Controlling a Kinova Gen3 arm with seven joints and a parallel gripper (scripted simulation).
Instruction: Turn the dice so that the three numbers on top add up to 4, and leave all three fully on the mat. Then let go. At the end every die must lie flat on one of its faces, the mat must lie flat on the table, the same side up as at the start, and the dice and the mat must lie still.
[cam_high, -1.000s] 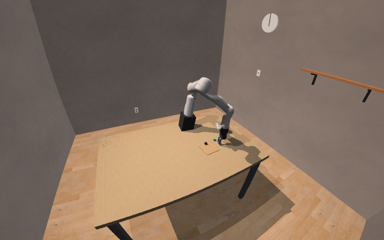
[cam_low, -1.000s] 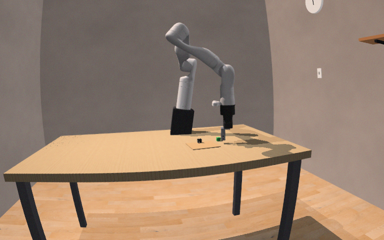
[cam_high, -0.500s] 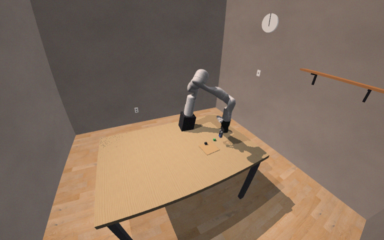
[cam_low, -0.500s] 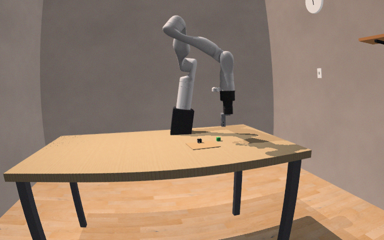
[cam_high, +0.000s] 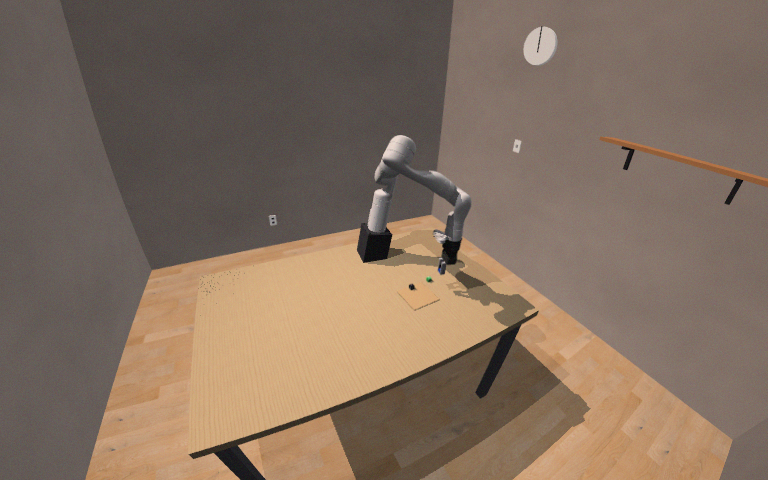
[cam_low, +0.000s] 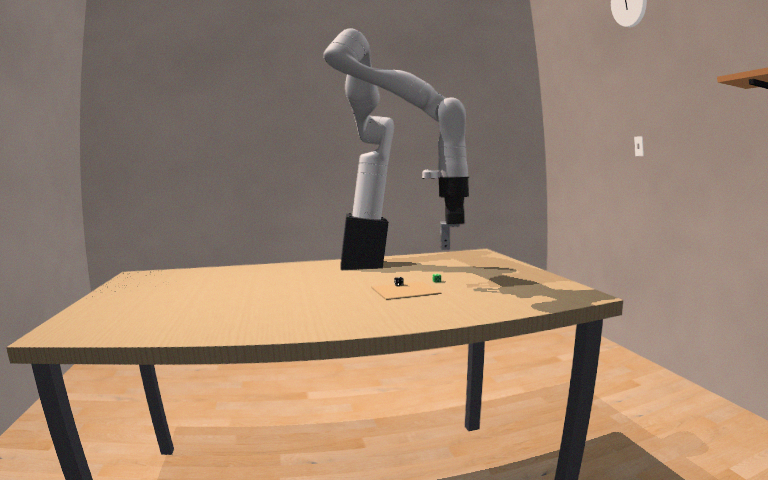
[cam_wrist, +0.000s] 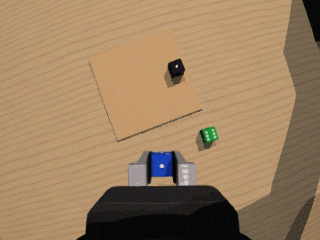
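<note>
The tan mat is 2 cm behind my hand, 11 cm to the right of it and 12 cm below it. Round my hand: black die: 7 cm behind, 10 cm to the right, 10 cm below; blue die: 1 cm below; green die: 7 cm behind, 1 cm to the left, 11 cm below.
</note>
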